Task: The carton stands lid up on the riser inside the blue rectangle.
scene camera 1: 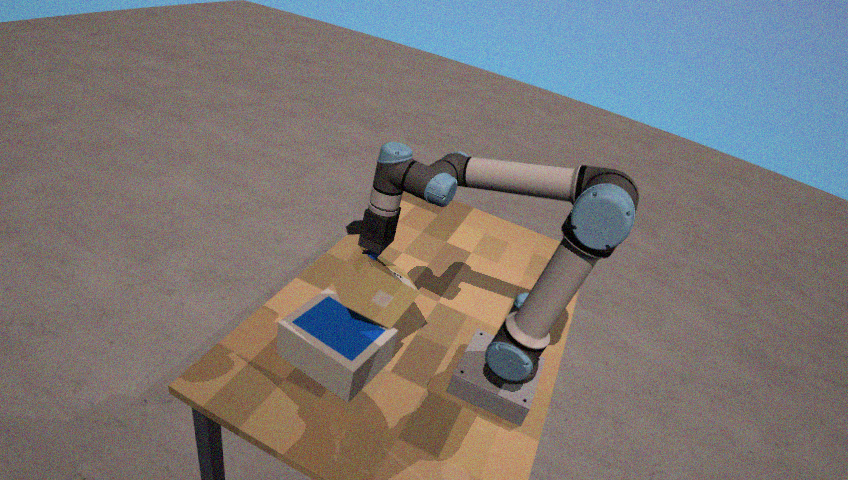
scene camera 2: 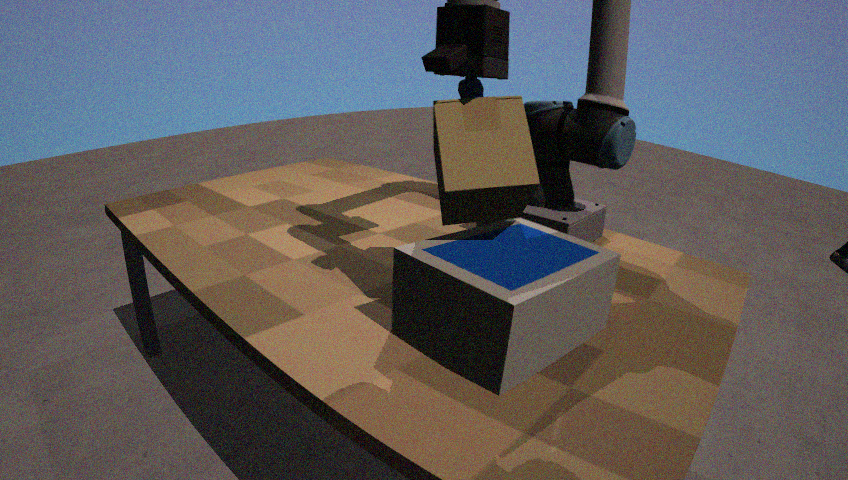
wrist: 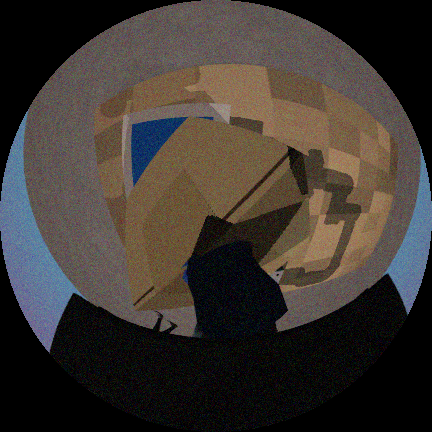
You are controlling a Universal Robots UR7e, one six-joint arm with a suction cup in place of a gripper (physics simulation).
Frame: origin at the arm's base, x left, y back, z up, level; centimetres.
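Seen in the pictures: hand, its tool point: [scene camera 1: 372, 258] [scene camera 2: 469, 109] [wrist: 233, 256]; arm's base, origin of its link: [scene camera 2: 541, 199].
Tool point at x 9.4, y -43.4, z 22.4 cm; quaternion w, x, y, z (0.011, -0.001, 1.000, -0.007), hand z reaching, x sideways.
Observation:
Offsets run from my tool point to a thing's top centre. Level surfaces: height alone.
The tan carton [scene camera 1: 370, 286] [scene camera 2: 484, 148] [wrist: 225, 155] hangs tilted from my suction gripper [scene camera 1: 372, 256] [scene camera 2: 471, 90] [wrist: 225, 255], which is attached near its upper edge. A tape strip shows on the face turned to scene camera 2. The carton's lower end is close to the riser's rim and partly over it in the views; whether they touch is unclear. The pale grey riser {dx +10.4, dy -1.7, dz -17.5 cm} [scene camera 1: 315, 356] [scene camera 2: 556, 321] [wrist: 175, 110] stands on the table. The blue rectangle {dx +10.4, dy -1.7, dz -17.5 cm} [scene camera 1: 333, 325] [scene camera 2: 511, 264] [wrist: 149, 142] on its top is partly hidden by the carton in the wrist view.
The wooden table {dz -29.5 cm} [scene camera 1: 261, 410] [scene camera 2: 333, 356] [wrist: 240, 82] carries the arm's grey base block [scene camera 1: 487, 399] [scene camera 2: 586, 224], beside the riser. The upper arm and forearm reach over the table in scene camera 1. A small dark object [scene camera 2: 840, 256] is cut off at scene camera 2's right edge.

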